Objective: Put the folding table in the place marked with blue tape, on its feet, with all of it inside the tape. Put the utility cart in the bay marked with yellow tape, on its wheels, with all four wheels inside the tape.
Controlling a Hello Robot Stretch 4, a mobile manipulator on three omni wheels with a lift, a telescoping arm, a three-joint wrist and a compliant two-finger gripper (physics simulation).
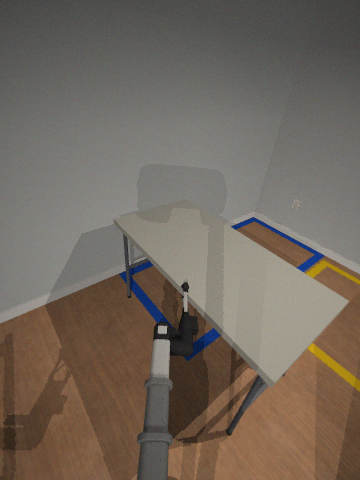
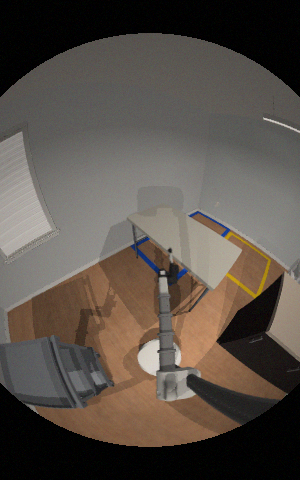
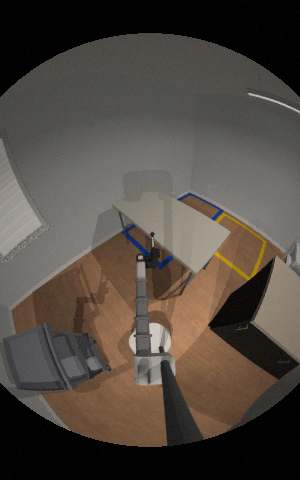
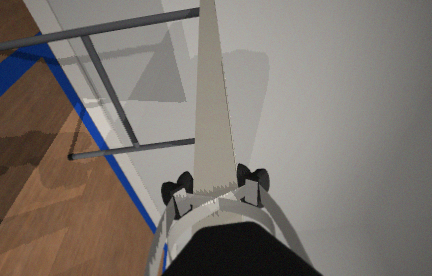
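Pixels of known places: gripper, between the fingertips: [image 1: 184, 288] [image 2: 169, 250] [image 3: 151, 234] [image 4: 213, 182]; robot's base, origin of its link: [image 2: 158, 355] [image 3: 150, 339].
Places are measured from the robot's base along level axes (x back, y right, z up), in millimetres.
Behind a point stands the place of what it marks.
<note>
The folding table [image 1: 220, 260] @(x -1070, y 288, z 709 mm) [image 2: 190, 245] @(x -915, y 296, z 709 mm) [image 3: 175, 225] @(x -950, y 318, z 709 mm) [image 4: 212, 100] @(x -942, y 9, z 692 mm) has a pale top and grey legs and stands unfolded, partly over the blue tape [image 1: 145, 300] @(x -1383, y -156, z -26 mm) [image 2: 147, 260] @(x -1340, y -121, z -27 mm) [image 3: 140, 245] @(x -1329, y -81, z -25 mm) [image 4: 90, 125] @(x -1941, y -27, z -27 mm). Its near right end reaches outside that tape. My gripper [image 1: 185, 286] @(x -878, y 94, z 686 mm) [image 2: 170, 251] @(x -878, y 94, z 686 mm) [image 3: 153, 234] @(x -878, y 94, z 686 mm) [image 4: 213, 182] @(x -878, y 94, z 686 mm) is shut on the long near edge of the tabletop, one finger on each side. I cannot tell whether every foot touches the floor. The grey utility cart [image 2: 30, 370] @(x 284, y -837, z 766 mm) [image 3: 30, 362] @(x 322, y -840, z 766 mm) is at the lower left, away from the yellow tape [image 1: 335, 366] @(x -905, y 1187, z -26 mm) [image 2: 242, 286] @(x -738, y 1309, z -26 mm) [image 3: 232, 265] @(x -805, y 1274, z -27 mm).
A dark cabinet [image 2: 260, 350] @(x 137, y 754, z 595 mm) [image 3: 250, 345] @(x 232, y 829, z 499 mm) with a pale top stands at the right. Walls run behind the table and behind both taped areas. My round white base [image 2: 149, 357] @(x 3, y -90, z 187 mm) [image 3: 157, 332] @(x -84, y 80, z 186 mm) is on the wood floor between the cart and the cabinet.
</note>
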